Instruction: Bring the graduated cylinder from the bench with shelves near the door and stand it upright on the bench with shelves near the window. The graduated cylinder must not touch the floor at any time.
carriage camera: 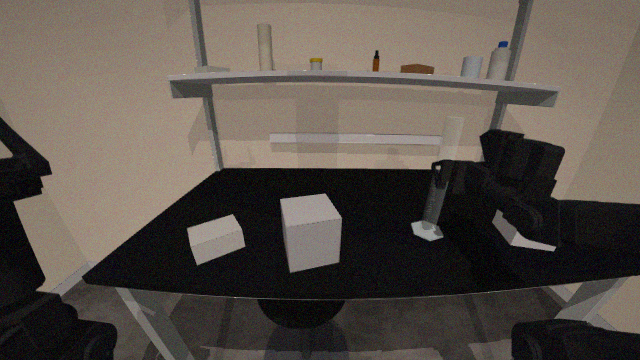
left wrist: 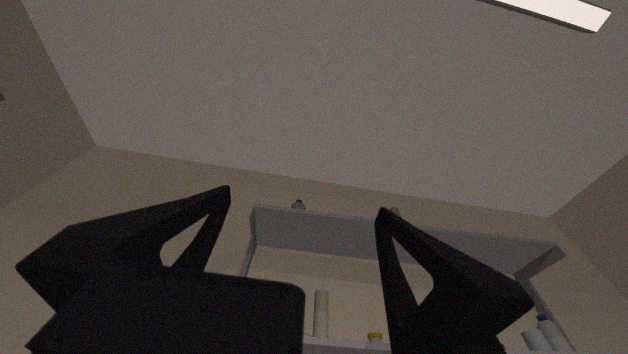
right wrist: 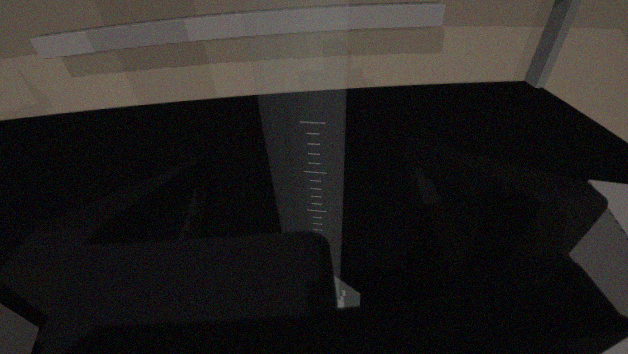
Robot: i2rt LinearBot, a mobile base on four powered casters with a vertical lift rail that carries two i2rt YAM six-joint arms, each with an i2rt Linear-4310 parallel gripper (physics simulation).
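Places are measured from the left arm's base along level axes (x ahead, y left, z up), in millimetres.
Pixels of known places: left gripper, fingertip midpoint: [left wrist: 305, 204]; right gripper, fingertip midpoint: [carriage camera: 449, 165] [right wrist: 310, 156].
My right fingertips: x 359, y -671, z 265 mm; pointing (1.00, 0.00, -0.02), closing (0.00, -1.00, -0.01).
For each thing: its top centre in the pictures, then the offset to it from my right fingertips. Level surfaces: height alone.
- clear graduated cylinder, top centre: [carriage camera: 454, 117] dx +20, dy +2, dz +117 mm
- black bench top, surface height: dz -218 mm
- large white box, top centre: [carriage camera: 308, 207] dx -56, dy +356, dz -88 mm
- shelf, surface height: dz +220 mm
- dark round seat, top centre: [carriage camera: 302, 274] dx +85, dy +393, dz -472 mm
The clear graduated cylinder [carriage camera: 435, 202] [right wrist: 320, 107] stands upright on its pale base on the black bench top [carriage camera: 380, 270] [right wrist: 475, 115], right of centre in the carriage view. My right gripper [carriage camera: 440, 174] [right wrist: 310, 156] is open, with one dark finger on each side of the cylinder's tube in the right wrist view, around it at mid height and not gripping it. Its housing hides part of the tube and base there. My left gripper [left wrist: 305, 204] is open and empty, pointing up towards the ceiling, far from the cylinder. Part of it shows at the carriage view's left edge.
A large white box [carriage camera: 312, 240] and a smaller one [carriage camera: 216, 240] stand left of the cylinder. Another white box [carriage camera: 505, 231] is partly behind the right arm. A shelf [carriage camera: 350, 78] with bottles and containers runs above the bench. A dark round seat [carriage camera: 301, 312] shows below.
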